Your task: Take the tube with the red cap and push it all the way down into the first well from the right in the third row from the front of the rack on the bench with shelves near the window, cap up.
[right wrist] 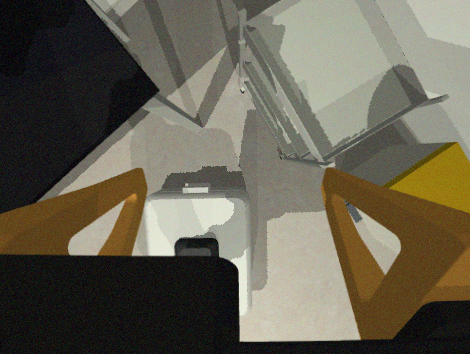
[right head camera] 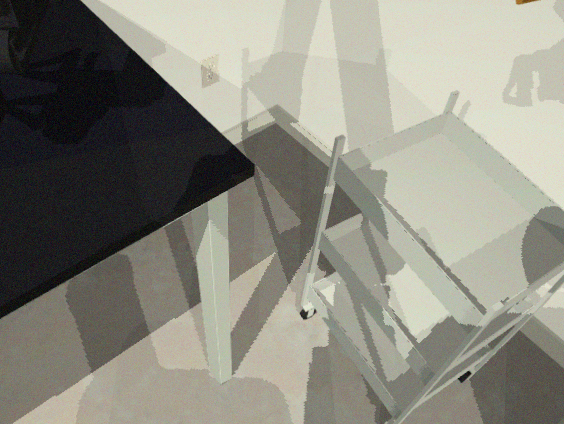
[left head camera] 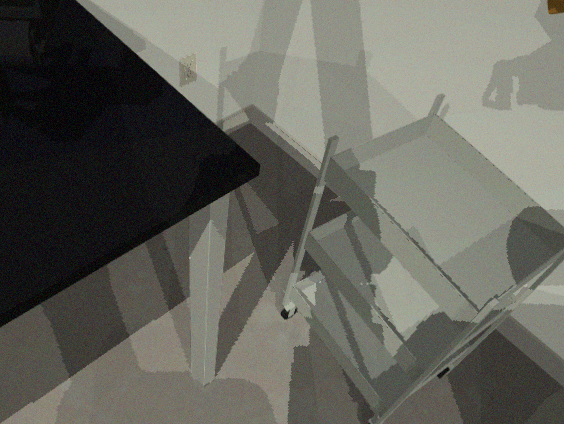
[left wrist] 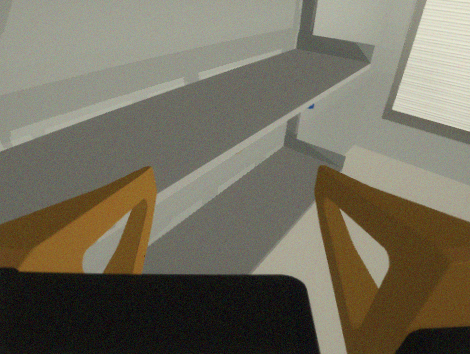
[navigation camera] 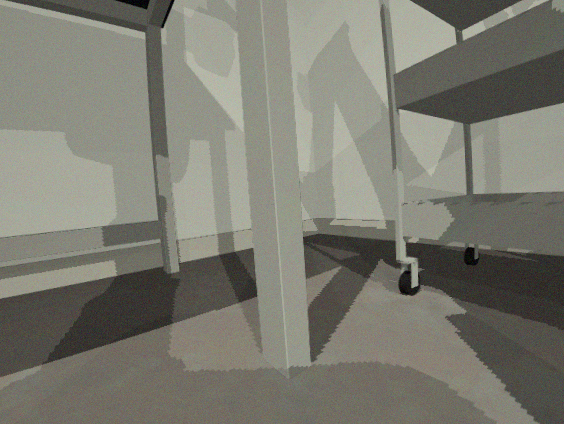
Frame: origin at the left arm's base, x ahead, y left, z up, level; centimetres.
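Seen in the pictures: left gripper, fingertip midpoint: [left wrist: 235, 178]; right gripper, fingertip midpoint: [right wrist: 234, 177].
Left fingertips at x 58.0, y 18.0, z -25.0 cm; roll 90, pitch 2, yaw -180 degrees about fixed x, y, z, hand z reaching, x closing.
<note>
A point is followed by its place in that frame.
My left gripper [left wrist: 235, 178] @[z -25.0, x 58.0, y 18.0 cm] is open and empty; in the left wrist view its two orange fingers stand wide apart, with grey shelves [left wrist: 210, 107] @[z -5.8, x 63.1, y 72.1 cm] behind them. A small blue spot [left wrist: 311, 106] @[z 13.0, x 26.4, y 121.1 cm] shows at the shelf's front edge; it is too small to identify. My right gripper [right wrist: 234, 177] @[z -12.5, x 49.9, y -44.7 cm] is open and empty, pointing down over the floor and the robot's white base [right wrist: 220, 205] @[z -115.0, x 26.3, y -34.6 cm]. The black bench top [left head camera: 150, 150] @[z -49.6, x 66.8, y -11.8 cm] [right head camera: 150, 155] @[z -49.6, x 66.1, y -12.4 cm] [right wrist: 60, 100] @[z -49.6, x 62.9, y -8.4 cm] fills the left of both head views and shows at the upper left in the right wrist view. The red-capped tube and the rack do not show in these views.
A grey wheeled cart [left head camera: 400, 230] @[z -68.1, x 66.0, y -57.4 cm] [right head camera: 415, 225] @[z -74.7, x 72.3, y -62.4 cm] [right wrist: 305, 120] @[z -74.7, x 60.2, y -64.4 cm] [navigation camera: 480, 75] @[z -101.1, x 71.3, y -54.2 cm] stands right of the bench corner. A pale bench leg [left head camera: 205, 310] @[z -93.5, x 62.9, y -20.9 cm] [right head camera: 216, 310] @[z -93.7, x 62.7, y -21.3 cm] [navigation camera: 277, 200] @[z -118.3, x 62.8, y -21.4 cm] stands under that corner. A yellow-topped box [right wrist: 440, 175] @[z -96.0, x 40.3, y -122.9 cm] lies at the right in the right wrist view. A window blind [left wrist: 440, 65] @[z 19.4, x -91.9, y 224.7 cm] shows beyond the shelves.
</note>
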